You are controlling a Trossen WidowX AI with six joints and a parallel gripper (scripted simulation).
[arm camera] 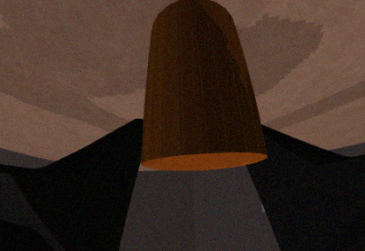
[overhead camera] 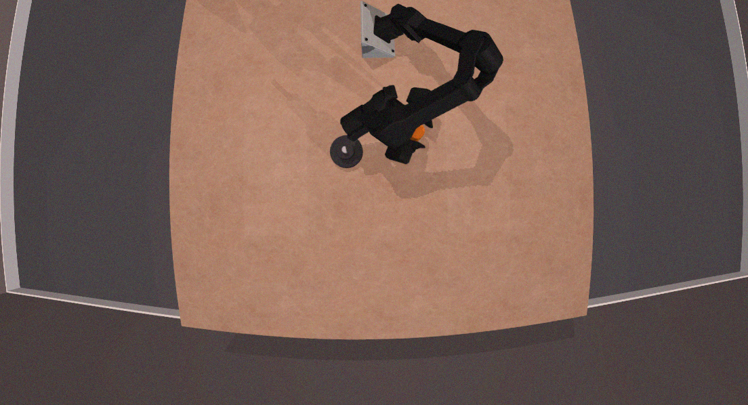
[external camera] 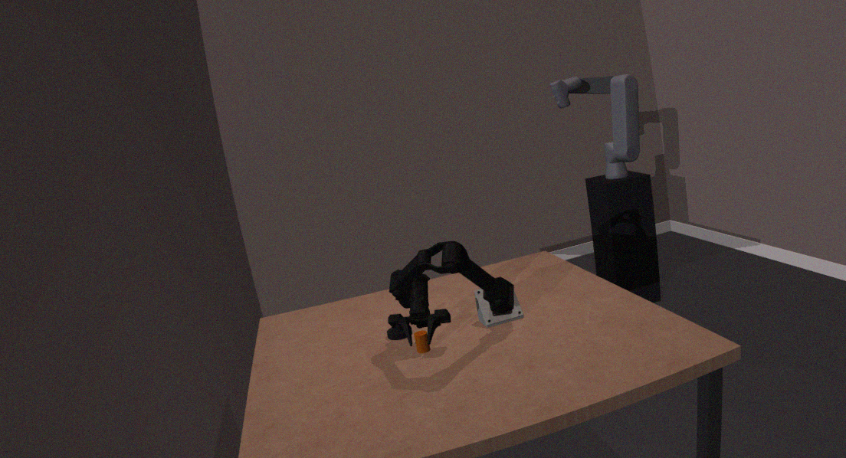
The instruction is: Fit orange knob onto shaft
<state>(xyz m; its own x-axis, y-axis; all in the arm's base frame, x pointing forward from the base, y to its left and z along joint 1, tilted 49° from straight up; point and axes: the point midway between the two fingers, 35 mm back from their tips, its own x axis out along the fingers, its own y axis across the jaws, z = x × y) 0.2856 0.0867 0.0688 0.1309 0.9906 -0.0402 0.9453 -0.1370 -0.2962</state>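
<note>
The orange knob is 10 mm behind my gripper tip, 30 mm to the right of it and 10 mm above it. Round my gripper tip: round black pedestal 50 mm ahead, 200 mm to the right.
</note>
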